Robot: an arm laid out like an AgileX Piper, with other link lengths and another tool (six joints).
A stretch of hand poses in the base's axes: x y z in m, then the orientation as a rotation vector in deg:
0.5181 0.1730 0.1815 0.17 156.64 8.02
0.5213 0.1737 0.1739 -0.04 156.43 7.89
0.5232 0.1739 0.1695 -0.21 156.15 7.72
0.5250 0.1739 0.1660 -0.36 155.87 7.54
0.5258 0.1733 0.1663 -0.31 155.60 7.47
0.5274 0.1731 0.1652 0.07 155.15 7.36
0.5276 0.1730 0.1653 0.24 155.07 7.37
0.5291 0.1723 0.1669 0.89 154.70 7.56
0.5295 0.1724 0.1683 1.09 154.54 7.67
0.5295 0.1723 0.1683 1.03 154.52 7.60
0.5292 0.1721 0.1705 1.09 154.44 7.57
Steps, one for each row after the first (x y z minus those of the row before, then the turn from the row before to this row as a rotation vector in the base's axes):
0.0032 0.0007 -0.0076 -0.11 -0.22 0.12
0.0019 0.0002 -0.0044 -0.13 -0.29 0.08
0.0018 0.0000 -0.0035 -0.14 -0.29 0.07
0.0008 -0.0006 0.0003 -0.03 -0.27 -0.06
0.0016 -0.0002 -0.0011 0.00 -0.44 -0.30
0.0002 -0.0001 0.0001 0.04 -0.07 -0.12
0.0015 -0.0007 0.0016 0.25 -0.34 -0.44
0.0004 0.0001 0.0014 0.11 -0.15 -0.13
0.0000 -0.0001 0.0000 -0.06 -0.02 0.03
-0.0003 -0.0002 0.0022 -0.01 -0.08 -0.05

